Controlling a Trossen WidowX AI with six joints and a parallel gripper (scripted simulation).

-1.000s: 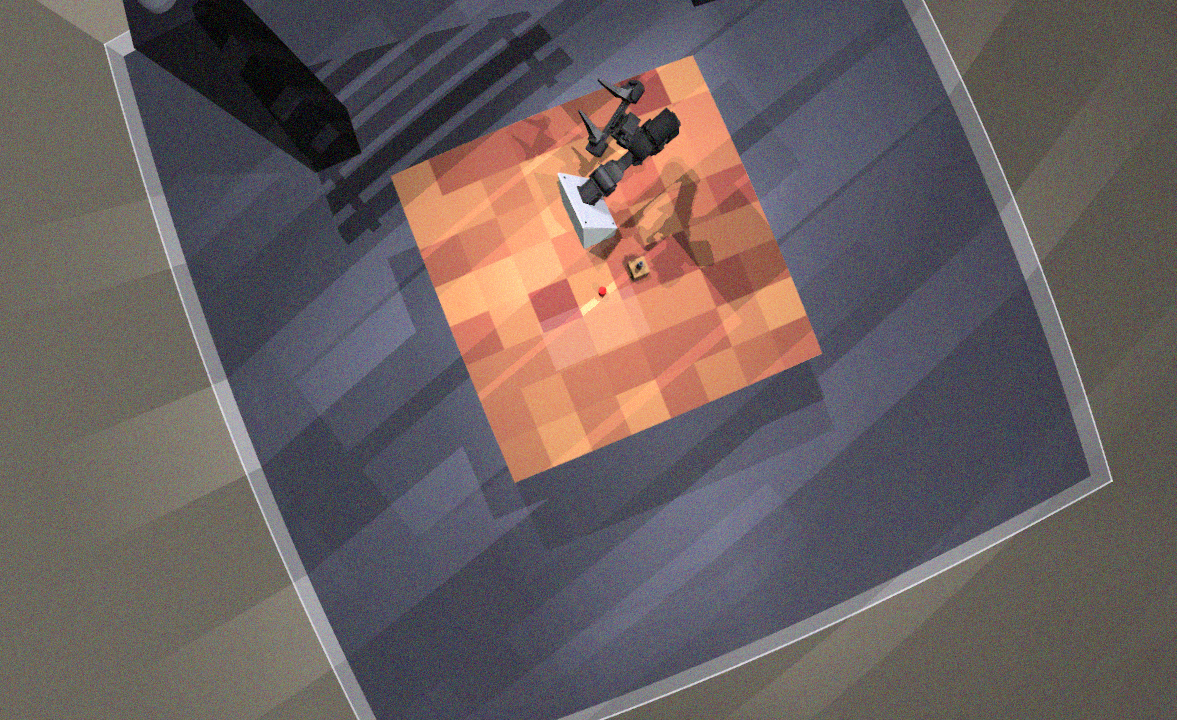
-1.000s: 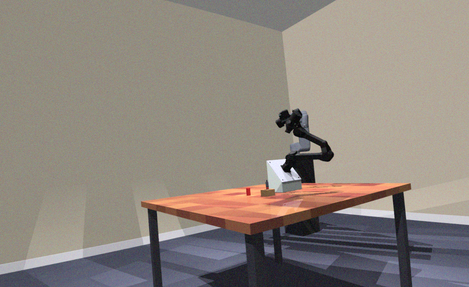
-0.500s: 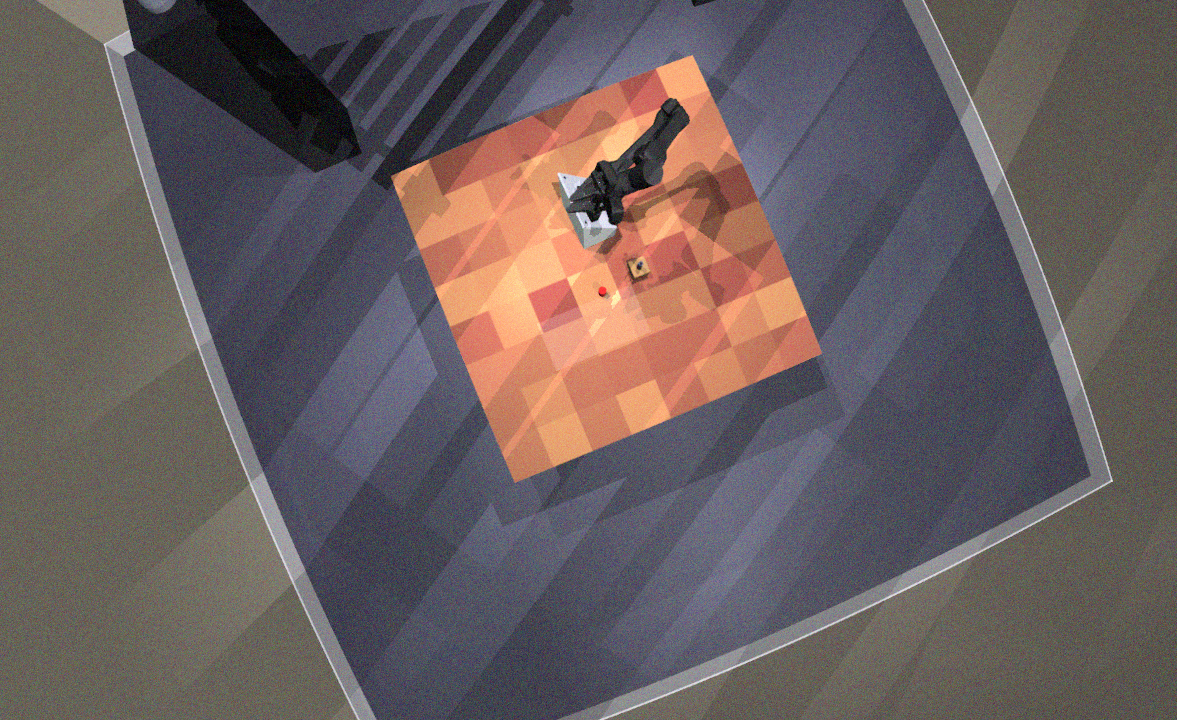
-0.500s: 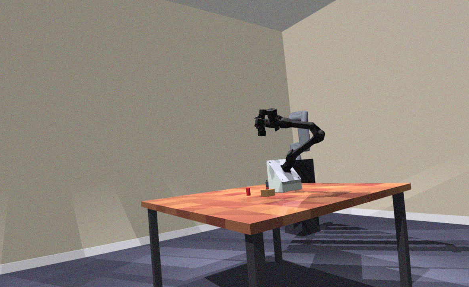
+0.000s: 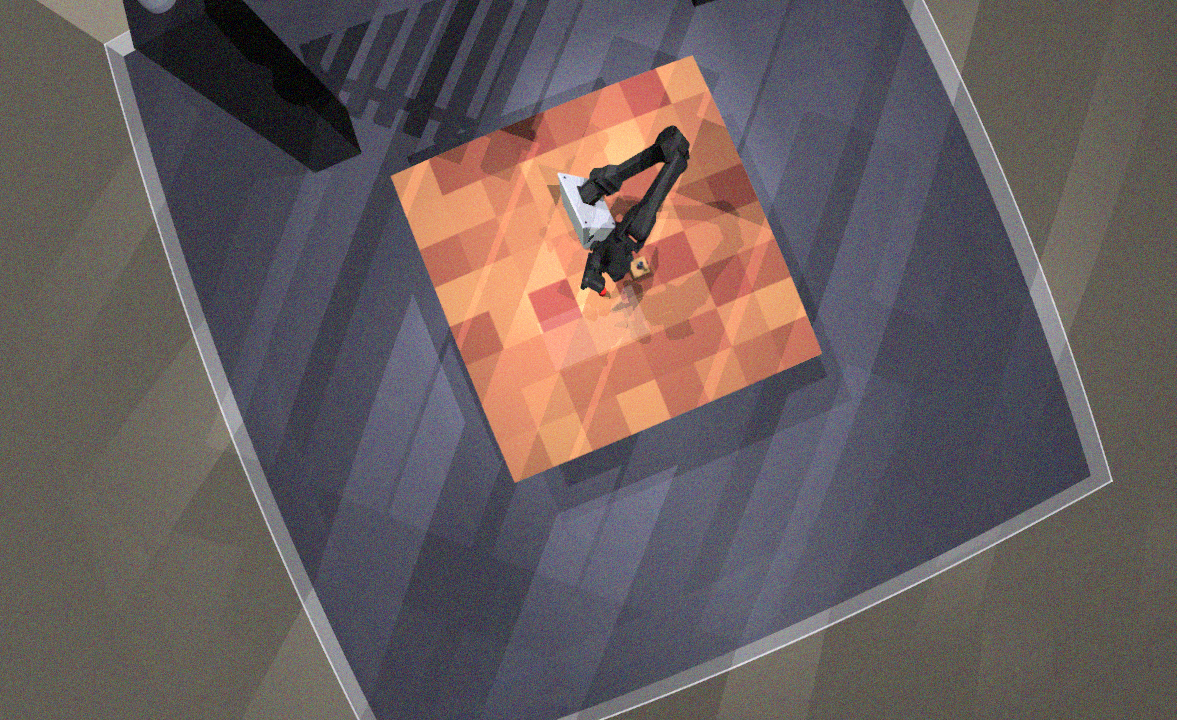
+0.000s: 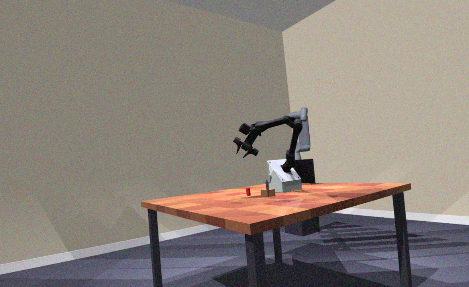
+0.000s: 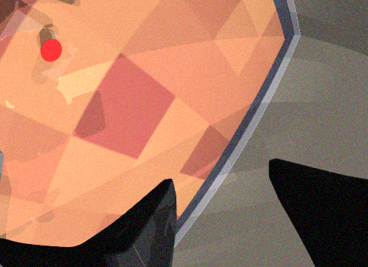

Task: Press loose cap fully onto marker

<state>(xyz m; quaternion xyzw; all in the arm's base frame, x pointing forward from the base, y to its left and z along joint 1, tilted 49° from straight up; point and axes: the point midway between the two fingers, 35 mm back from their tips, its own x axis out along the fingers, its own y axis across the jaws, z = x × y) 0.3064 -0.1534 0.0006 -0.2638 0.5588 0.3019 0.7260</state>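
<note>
My gripper tip is 7 cm to the right of the red cap and 24 cm above it. Also, from my gripper tip: dark marker (3 cm behind, 23 cm to the left, 19 cm below).
</note>
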